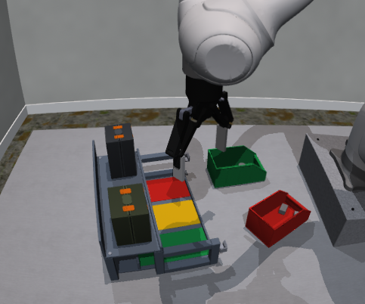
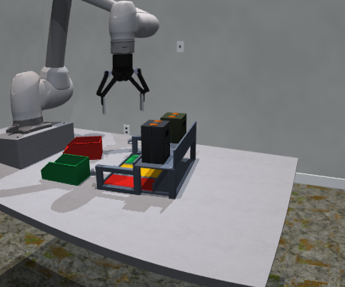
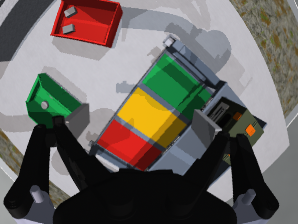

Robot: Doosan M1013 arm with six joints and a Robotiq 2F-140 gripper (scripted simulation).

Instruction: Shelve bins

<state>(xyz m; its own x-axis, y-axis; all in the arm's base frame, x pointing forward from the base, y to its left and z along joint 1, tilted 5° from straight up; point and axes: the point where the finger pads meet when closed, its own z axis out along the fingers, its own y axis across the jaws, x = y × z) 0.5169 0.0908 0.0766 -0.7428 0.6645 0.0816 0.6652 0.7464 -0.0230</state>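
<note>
Right now the red bin is 23 cm behind my hand and 19 cm below it. Round my hand: green bin: 22 cm to the right, 19 cm below, 13 cm behind.
</note>
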